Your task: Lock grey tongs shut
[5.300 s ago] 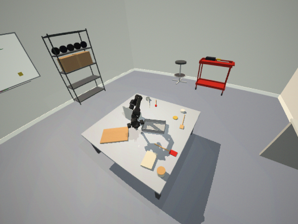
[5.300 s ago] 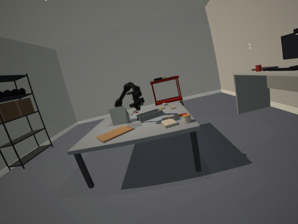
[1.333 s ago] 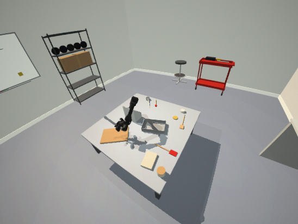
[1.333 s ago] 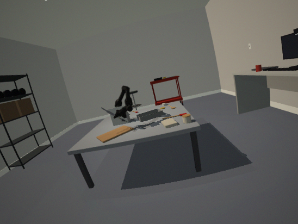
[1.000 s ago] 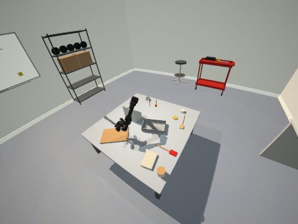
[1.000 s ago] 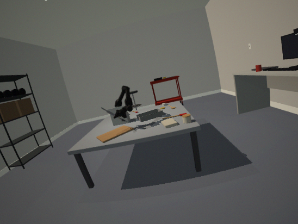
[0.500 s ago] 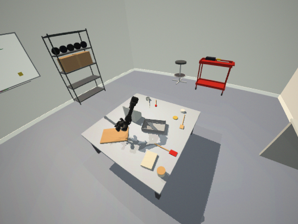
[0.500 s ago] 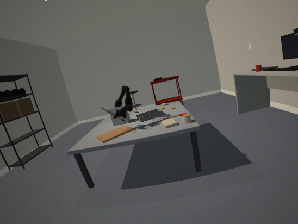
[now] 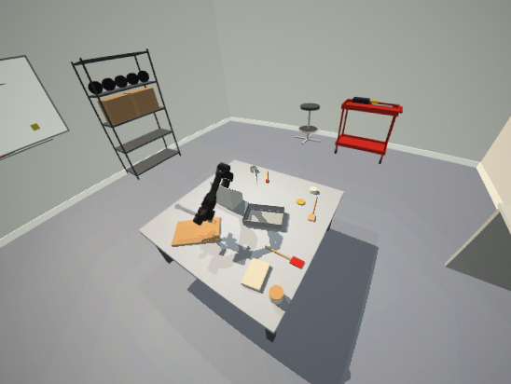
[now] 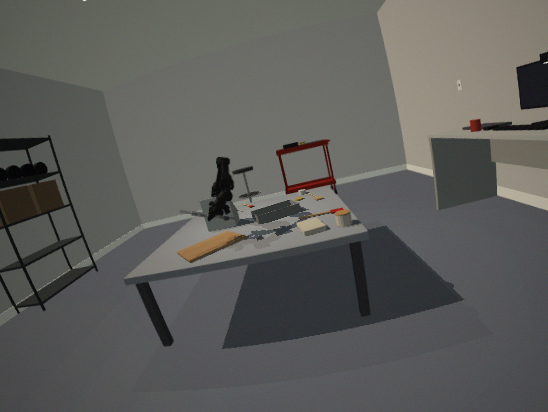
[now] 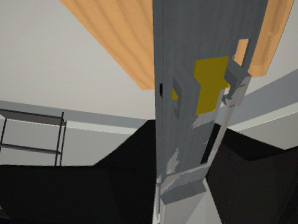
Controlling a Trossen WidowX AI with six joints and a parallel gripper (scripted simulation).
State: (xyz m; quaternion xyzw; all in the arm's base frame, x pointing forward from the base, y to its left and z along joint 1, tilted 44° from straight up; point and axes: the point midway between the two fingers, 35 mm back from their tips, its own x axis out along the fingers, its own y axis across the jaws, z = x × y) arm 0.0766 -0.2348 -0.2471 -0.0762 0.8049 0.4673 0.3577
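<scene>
Now: gripper tip 2 cm past the wooden board, 3 cm to the left of it and 14 cm above it. Also, from my gripper tip: cream block 58 cm ahead, 3 cm to the right, 14 cm below; grey roasting tin 33 cm ahead, 38 cm to the left, 12 cm below; red spatula 67 cm ahead, 18 cm to the left, 14 cm below.
</scene>
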